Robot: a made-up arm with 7 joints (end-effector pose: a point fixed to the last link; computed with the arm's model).
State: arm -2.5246 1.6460 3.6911 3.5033 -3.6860 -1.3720 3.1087
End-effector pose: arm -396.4 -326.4 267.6 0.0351 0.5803 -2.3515
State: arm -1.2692 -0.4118 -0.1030 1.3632 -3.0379 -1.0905 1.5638
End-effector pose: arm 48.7 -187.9 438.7 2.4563 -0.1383 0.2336
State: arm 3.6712 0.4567 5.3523 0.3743 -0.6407 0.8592 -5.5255
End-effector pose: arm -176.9 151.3 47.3 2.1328 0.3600 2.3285
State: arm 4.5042 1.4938 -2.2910 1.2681 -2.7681 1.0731 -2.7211
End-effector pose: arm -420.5 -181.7 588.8 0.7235 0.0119 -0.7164
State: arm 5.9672 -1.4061 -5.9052 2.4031 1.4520 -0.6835 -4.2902
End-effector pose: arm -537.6 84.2 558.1 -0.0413 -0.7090 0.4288
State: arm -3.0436 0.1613 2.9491 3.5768 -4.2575 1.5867 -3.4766
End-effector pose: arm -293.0 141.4 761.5 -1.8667 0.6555 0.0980
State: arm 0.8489 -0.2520 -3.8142 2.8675 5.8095 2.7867 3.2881
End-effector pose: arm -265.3 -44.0 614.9 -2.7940 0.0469 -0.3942
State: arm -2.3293 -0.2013 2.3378 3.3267 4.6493 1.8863 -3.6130
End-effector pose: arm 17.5 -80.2 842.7 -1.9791 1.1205 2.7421
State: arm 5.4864 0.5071 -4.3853 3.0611 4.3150 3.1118 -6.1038
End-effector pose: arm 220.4 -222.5 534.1 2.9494 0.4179 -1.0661
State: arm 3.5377 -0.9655 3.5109 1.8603 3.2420 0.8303 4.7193
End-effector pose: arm 559.3 414.6 138.0 -1.4047 0.3879 -1.0215
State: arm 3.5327 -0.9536 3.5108 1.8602 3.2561 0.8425 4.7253
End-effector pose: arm 563.5 411.6 147.6 -1.3829 0.4031 -1.0297
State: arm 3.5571 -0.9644 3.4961 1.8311 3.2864 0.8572 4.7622
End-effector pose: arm 551.9 418.0 128.5 -1.4171 0.4502 -1.0370
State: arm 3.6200 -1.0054 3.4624 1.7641 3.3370 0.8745 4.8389
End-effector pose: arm 516.6 432.5 72.8 -1.5319 0.5305 -1.0612
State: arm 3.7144 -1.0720 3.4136 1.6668 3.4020 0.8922 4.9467
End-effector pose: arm 456.4 442.2 -8.8 -1.7277 0.6124 -1.1336
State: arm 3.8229 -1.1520 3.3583 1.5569 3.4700 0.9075 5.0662
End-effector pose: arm 381.1 433.2 -94.6 -1.9688 0.6496 -1.2583
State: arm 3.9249 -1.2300 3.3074 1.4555 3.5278 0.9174 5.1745
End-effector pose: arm 309.3 405.2 -164.3 -2.1830 0.6261 -1.3843
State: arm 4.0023 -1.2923 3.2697 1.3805 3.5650 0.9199 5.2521
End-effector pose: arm 256.4 371.9 -209.3 -2.3223 0.5721 -1.4640
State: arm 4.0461 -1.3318 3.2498 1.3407 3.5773 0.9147 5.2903
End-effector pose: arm 226.3 348.5 -232.5 -2.3943 0.5260 -1.4931
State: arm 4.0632 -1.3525 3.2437 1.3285 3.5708 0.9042 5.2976
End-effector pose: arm 212.2 338.1 -242.6 -2.4279 0.4986 -1.4899
